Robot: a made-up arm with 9 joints. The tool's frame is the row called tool.
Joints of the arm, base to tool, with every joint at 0 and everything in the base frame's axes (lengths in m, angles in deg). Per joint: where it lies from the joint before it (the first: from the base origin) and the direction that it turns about. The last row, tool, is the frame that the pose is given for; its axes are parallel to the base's.
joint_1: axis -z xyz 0 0 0.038
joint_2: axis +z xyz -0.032 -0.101 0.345
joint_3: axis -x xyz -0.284 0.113 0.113
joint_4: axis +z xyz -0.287 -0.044 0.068
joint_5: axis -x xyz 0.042 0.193 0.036
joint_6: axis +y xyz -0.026 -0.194 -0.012
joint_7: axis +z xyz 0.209 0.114 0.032
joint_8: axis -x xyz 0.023 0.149 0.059
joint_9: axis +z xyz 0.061 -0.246 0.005
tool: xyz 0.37 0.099 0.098
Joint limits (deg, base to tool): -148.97..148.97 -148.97..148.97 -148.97..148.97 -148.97..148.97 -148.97..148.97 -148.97..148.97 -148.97..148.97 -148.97..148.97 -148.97..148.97
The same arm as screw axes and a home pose.
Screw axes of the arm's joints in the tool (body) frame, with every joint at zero. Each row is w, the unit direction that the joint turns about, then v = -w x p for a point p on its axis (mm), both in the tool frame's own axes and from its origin. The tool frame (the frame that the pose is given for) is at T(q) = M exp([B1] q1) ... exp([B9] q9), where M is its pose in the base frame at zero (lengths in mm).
B1: w 0 0 -1 v 83 -76 0
B2: w 0 0 1 v -184 108 0
B3: w -1 0 0 v 0 286 -71
B4: w 0 0 1 v -115 679 0
B5: w -1 0 0 v 0 182 78
B6: w 0 1 0 v 194 0 -663
B7: w 0 0 1 v -2 454 0
B8: w -1 0 0 v 0 103 147
B9: w 0 0 1 v -99 370 0
M =
1 0 0 76
0 1 0 83
0 0 1 782
0 0 0 1
Joint limits (rad, base to tool): -2.6..2.6 -2.6..2.6 -2.6..2.6 -2.6..2.6 -2.6..2.6 -2.6..2.6 -2.6..2.6 -2.6..2.6 -2.6..2.6

